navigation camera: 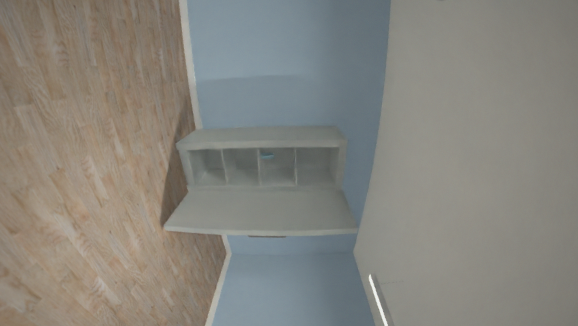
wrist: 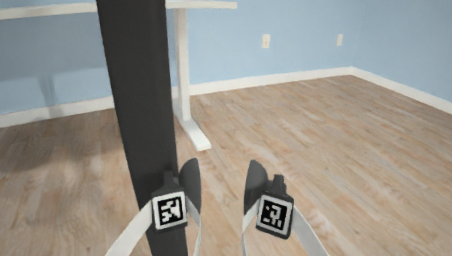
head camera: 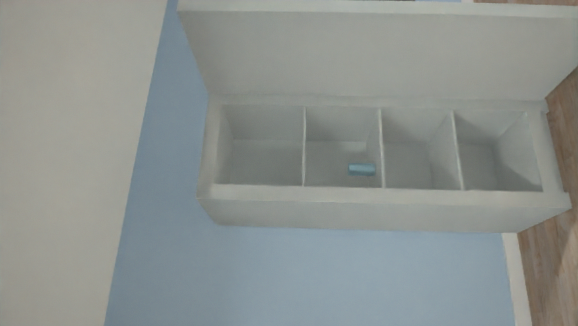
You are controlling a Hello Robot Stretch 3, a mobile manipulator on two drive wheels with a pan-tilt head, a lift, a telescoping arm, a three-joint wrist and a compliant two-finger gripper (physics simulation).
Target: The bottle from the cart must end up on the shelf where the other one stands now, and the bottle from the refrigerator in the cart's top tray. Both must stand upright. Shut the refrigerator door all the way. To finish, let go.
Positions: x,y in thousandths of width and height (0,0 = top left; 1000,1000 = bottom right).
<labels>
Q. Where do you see my gripper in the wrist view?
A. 494,693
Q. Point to a refrigerator door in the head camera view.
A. At 881,176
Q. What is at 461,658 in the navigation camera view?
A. A refrigerator door.
</labels>
